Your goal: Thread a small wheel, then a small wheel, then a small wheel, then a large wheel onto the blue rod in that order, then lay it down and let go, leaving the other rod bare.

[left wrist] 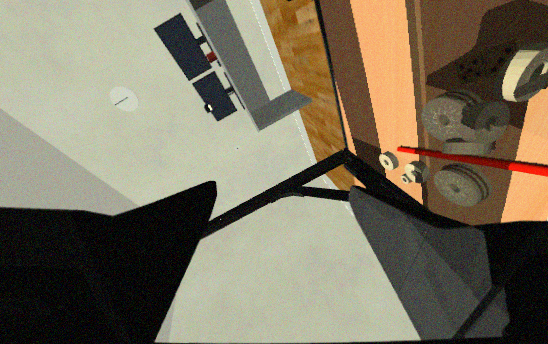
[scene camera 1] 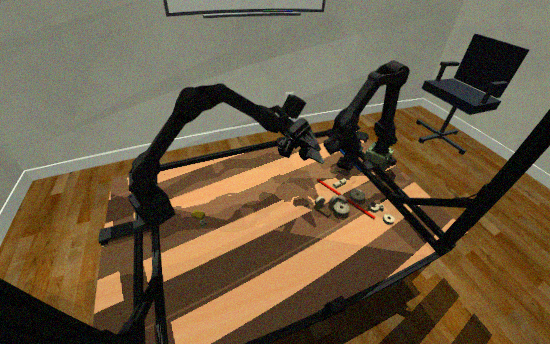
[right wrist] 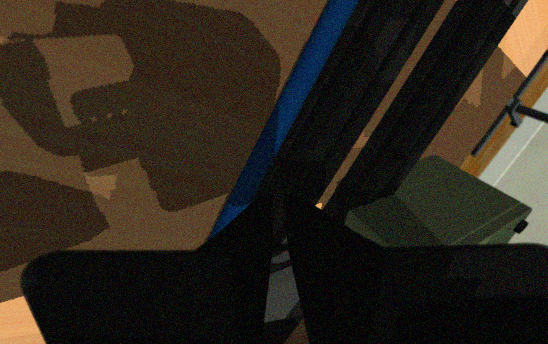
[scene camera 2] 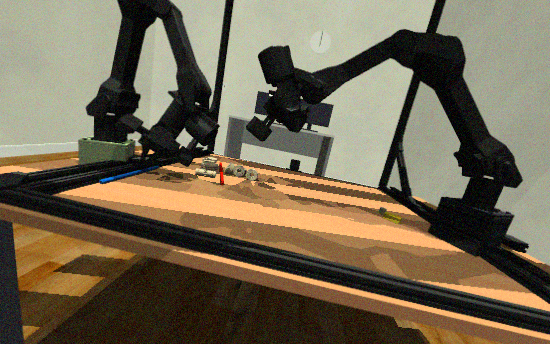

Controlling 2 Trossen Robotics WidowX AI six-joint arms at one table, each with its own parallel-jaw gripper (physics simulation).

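Places are measured from the left arm's base along level axes (x ahead, y left, z up), in millimetres.
Pixels of known places: left gripper, fingertip midpoint: [left wrist: 284, 190] [scene camera 1: 321, 156]; right gripper, fingertip midpoint: [scene camera 1: 356, 160] [right wrist: 278, 204] [scene camera 2: 142, 164]; left arm's base at its link origin: [scene camera 1: 147, 196] [scene camera 2: 476, 205]; right arm's base at its link origin: [scene camera 1: 380, 150] [scene camera 2: 110, 140].
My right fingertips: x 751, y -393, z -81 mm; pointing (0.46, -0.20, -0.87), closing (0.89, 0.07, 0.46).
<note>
For each thing: its top centre in the pictures, then the offset to it from my right fingertips.
- blue rod at its top centre: [right wrist: 298, 103] [scene camera 2: 134, 171] [scene camera 1: 349, 158] dz -10, dx +10, dy +37 mm
- red rod at its top centre: [left wrist: 483, 163] [scene camera 2: 221, 170] [scene camera 1: 344, 196] dz -10, dx -222, dy -63 mm
- white peg at its top centre: [scene camera 2: 206, 170] [scene camera 1: 340, 181] dz +0, dx -168, dy -11 mm
- yellow block at its top centre: [scene camera 2: 393, 215] [scene camera 1: 197, 213] dz -4, dx -648, dy +277 mm
The blue rod [scene camera 1: 358, 168] [scene camera 2: 130, 173] [right wrist: 307, 72] lies low along the black frame rail at the table's far right side. My right gripper [scene camera 1: 347, 164] [scene camera 2: 171, 158] [right wrist: 278, 204] is down at it, shut on the rod's near end; the finger contact is dark in the right wrist view. Several grey wheels lie around the red rod [scene camera 1: 346, 199] [scene camera 2: 221, 174] [left wrist: 419, 151]: a large wheel [scene camera 1: 341, 208], another large wheel [scene camera 1: 357, 194], a small wheel [scene camera 1: 388, 218] [left wrist: 389, 161] and another small wheel [scene camera 1: 319, 201]. My left gripper [scene camera 1: 312, 157] [left wrist: 284, 190] is open and empty, high above the table.
A white peg [scene camera 1: 339, 183] [scene camera 2: 205, 173] lies by the red rod. A yellow block [scene camera 1: 198, 215] [scene camera 2: 393, 217] with a small grey part lies far off on the other side. A green base block [scene camera 1: 379, 155] [scene camera 2: 116, 150] [right wrist: 409, 205] stands under the right arm. Black frame rails border the table.
</note>
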